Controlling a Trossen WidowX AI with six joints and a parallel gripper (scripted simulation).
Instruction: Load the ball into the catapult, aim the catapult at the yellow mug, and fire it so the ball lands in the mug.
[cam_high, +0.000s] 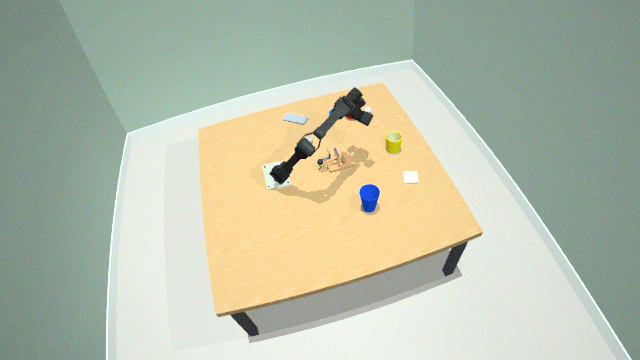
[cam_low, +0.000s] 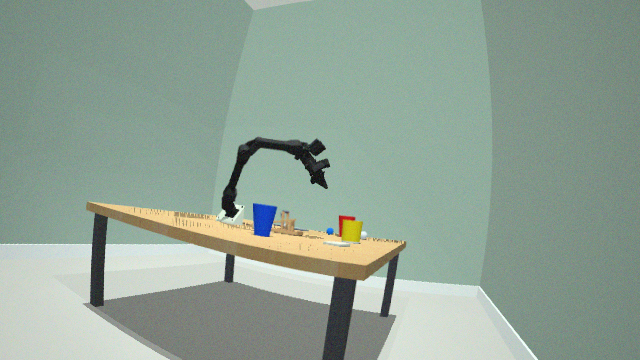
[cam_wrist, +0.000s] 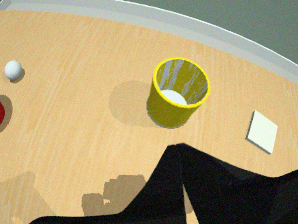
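The black ball is 27 cm behind my gripper tip, 6 cm to the right of it and 17 cm below it. From my gripper tip the other things lie so: yellow mug (15 cm ahead, 21 cm below); white block (18 cm ahead, 23 cm to the right, 23 cm below); wooden catapult (20 cm behind, 4 cm to the right, 18 cm below).
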